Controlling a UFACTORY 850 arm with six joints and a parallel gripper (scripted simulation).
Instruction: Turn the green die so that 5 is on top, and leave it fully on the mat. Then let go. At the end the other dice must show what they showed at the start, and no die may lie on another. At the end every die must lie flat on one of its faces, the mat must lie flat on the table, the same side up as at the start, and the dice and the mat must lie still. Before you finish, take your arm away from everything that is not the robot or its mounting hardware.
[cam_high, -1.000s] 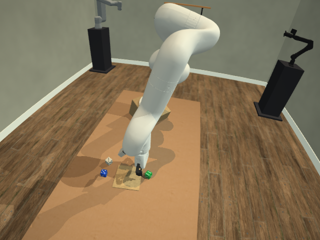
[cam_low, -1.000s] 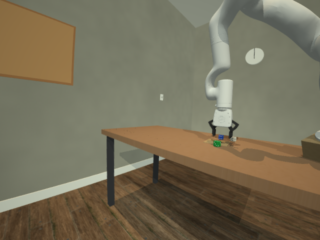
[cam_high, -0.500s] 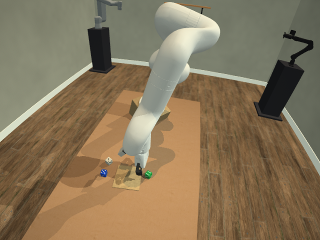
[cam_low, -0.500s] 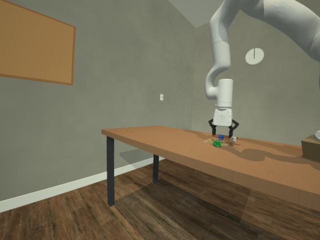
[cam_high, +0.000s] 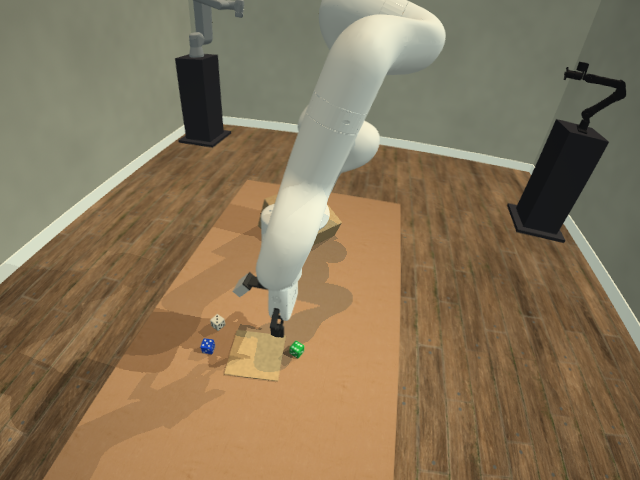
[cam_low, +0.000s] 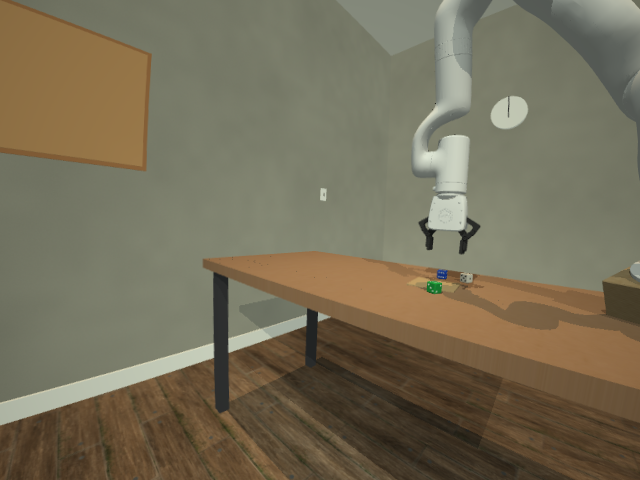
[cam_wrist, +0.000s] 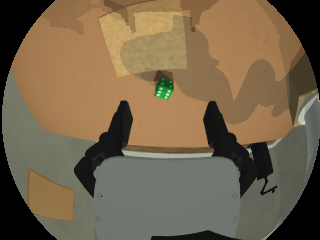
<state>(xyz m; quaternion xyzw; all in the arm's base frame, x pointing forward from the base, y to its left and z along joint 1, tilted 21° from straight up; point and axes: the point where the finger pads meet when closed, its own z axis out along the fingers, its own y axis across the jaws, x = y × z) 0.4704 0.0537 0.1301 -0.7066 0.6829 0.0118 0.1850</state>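
Now: hand 1 cm short of the green die, 4 cm to the right of it and 11 cm above it. Round my hand: blue die (7 cm ahead, 19 cm to the right, 11 cm below); then tan mat (5 cm ahead, 6 cm to the right, 12 cm below); then white die (1 cm behind, 20 cm to the right, 11 cm below).
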